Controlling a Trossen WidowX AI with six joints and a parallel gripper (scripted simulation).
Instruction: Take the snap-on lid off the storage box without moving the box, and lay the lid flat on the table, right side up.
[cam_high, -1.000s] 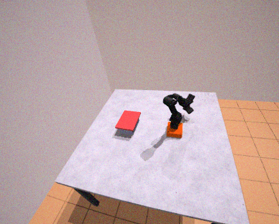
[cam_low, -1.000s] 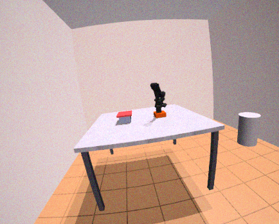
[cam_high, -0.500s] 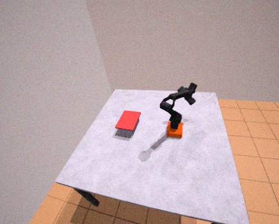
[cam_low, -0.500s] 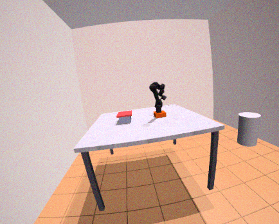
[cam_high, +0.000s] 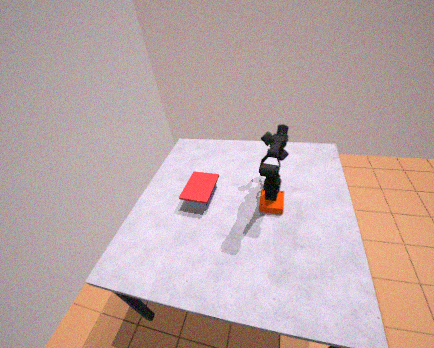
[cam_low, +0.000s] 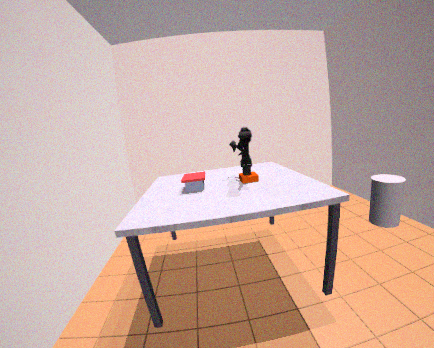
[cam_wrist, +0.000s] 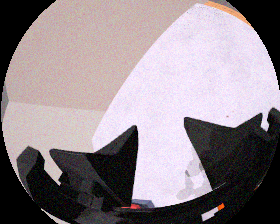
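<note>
The lid is 38 cm ahead of my gripper tip, 33 cm to the left of it and 10 cm below it. Also, from my gripper tip: storage box (38 cm ahead, 33 cm to the left, 14 cm below).
</note>
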